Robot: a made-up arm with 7 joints. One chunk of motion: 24 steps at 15 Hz.
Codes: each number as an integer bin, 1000 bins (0 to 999) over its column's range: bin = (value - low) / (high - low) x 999, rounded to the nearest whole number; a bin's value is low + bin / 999 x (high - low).
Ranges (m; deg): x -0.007..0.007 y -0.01..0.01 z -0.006..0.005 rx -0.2..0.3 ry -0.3..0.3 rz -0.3..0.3
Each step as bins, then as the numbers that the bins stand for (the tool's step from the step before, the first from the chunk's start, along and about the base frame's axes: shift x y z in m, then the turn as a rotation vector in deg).
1 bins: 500 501 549 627 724 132
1 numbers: 0.00001 0.00003 0.00005 0.114 0.135 -0.221
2 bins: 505 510 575 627 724 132
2 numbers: 0.00008 0.00021 0.00033 0.114 0.135 -0.221
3 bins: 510 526 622 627 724 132
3 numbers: 0.00015 0.00053 0.00085 0.114 0.135 -0.221
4 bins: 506 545 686 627 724 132
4 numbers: 0.00009 0.00091 0.00155 0.114 0.135 -0.221
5 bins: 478 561 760 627 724 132
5 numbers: -0.00030 0.00123 0.00237 0.114 0.135 -0.221
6 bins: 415 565 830 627 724 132
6 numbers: -0.00118 0.00131 0.00314 0.114 0.135 -0.221
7 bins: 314 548 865 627 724 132
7 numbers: -0.00260 0.00097 0.00352 0.114 0.135 -0.221
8 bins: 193 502 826 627 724 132
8 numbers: -0.00430 0.00005 0.00310 0.114 0.135 -0.221
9 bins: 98 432 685 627 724 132
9 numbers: -0.00563 -0.00135 0.00154 0.114 0.135 -0.221
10 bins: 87 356 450 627 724 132
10 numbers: -0.00578 -0.00287 -0.00105 0.114 0.135 -0.221
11 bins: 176 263 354 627 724 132
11 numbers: -0.00453 -0.00473 -0.00210 0.114 0.135 -0.221
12 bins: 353 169 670 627 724 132
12 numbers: -0.00205 -0.00662 0.00138 0.114 0.135 -0.221
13 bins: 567 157 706 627 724 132
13 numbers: 0.00095 -0.00686 0.00177 0.114 0.135 -0.221
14 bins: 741 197 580 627 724 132
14 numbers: 0.00338 -0.00606 0.00039 0.114 0.135 -0.221
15 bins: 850 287 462 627 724 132
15 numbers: 0.00491 -0.00425 -0.00091 0.114 0.135 -0.221
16 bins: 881 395 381 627 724 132
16 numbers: 0.00535 -0.00209 -0.00180 0.114 0.135 -0.221
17 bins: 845 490 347 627 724 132
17 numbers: 0.00484 -0.00019 -0.00218 0.114 0.135 -0.221
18 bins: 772 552 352 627 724 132
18 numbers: 0.00382 0.00105 -0.00212 0.114 0.135 -0.221
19 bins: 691 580 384 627 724 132
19 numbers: 0.00268 0.00161 -0.00177 0.114 0.135 -0.221
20 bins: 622 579 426 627 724 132
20 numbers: 0.00172 0.00159 -0.00131 0.114 0.135 -0.221
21 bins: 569 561 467 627 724 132
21 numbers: 0.00097 0.00123 -0.00086 0.114 0.135 -0.221
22 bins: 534 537 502 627 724 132
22 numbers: 0.00048 0.00075 -0.00047 0.114 0.135 -0.221
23 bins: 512 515 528 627 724 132
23 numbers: 0.00018 0.00031 -0.00019 0.114 0.135 -0.221
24 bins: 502 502 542 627 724 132
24 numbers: 0.00004 0.00005 -0.00003 0.114 0.135 -0.221
